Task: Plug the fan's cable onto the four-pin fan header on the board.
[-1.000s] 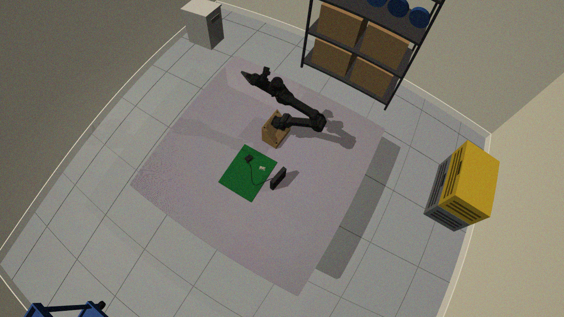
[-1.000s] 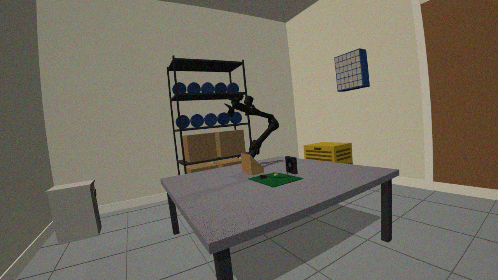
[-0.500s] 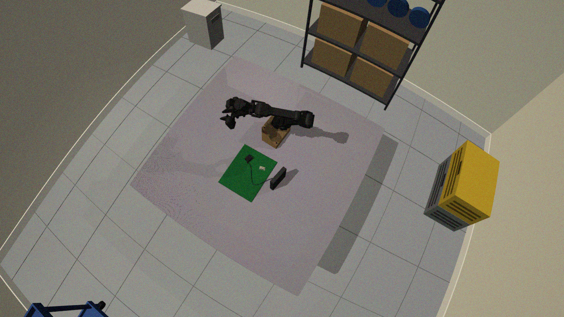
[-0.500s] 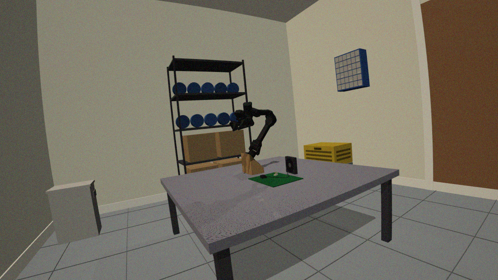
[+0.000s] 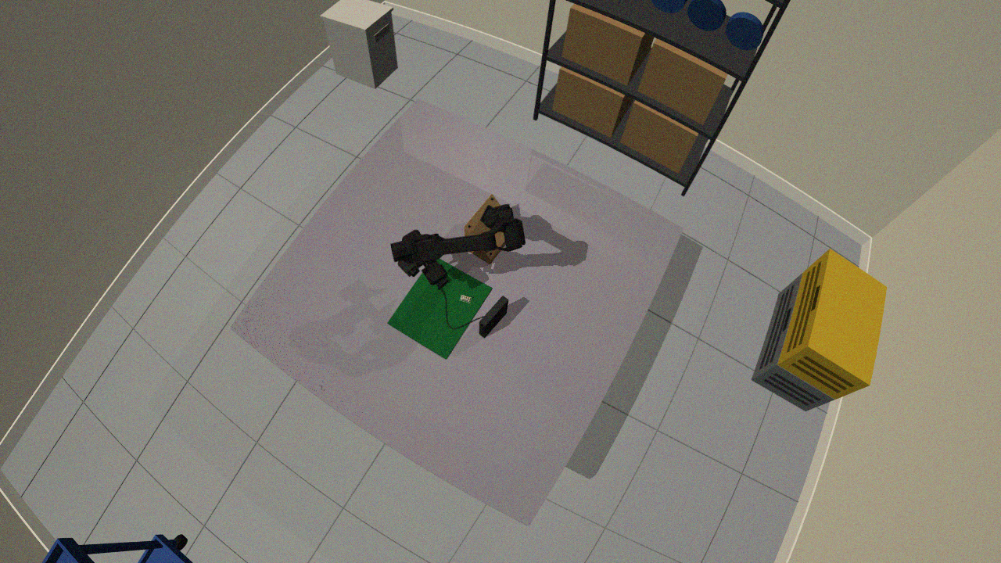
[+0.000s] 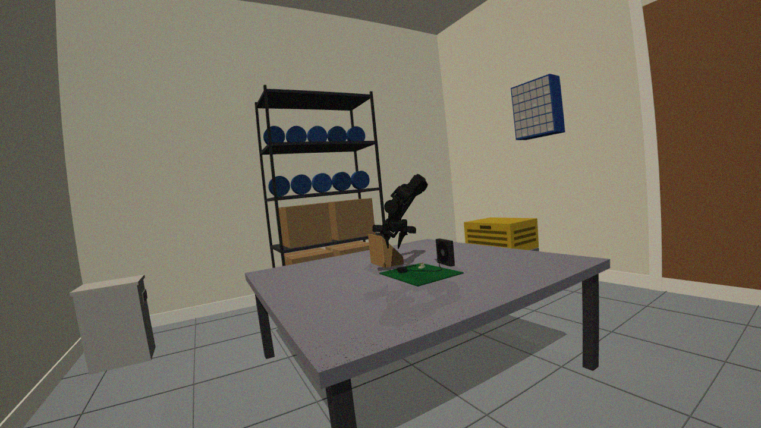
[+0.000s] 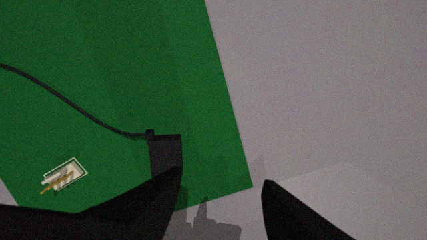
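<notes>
Now: the black cable 11 cm below my gripper tip and 7 cm to the left of it. Also, from my gripper tip: pale fan header 16 cm to the left, 12 cm below; then black fan 27 cm to the left, 6 cm below, 4 cm ahead; then green board 14 cm below, 9 cm to the left, 6 cm ahead.
</notes>
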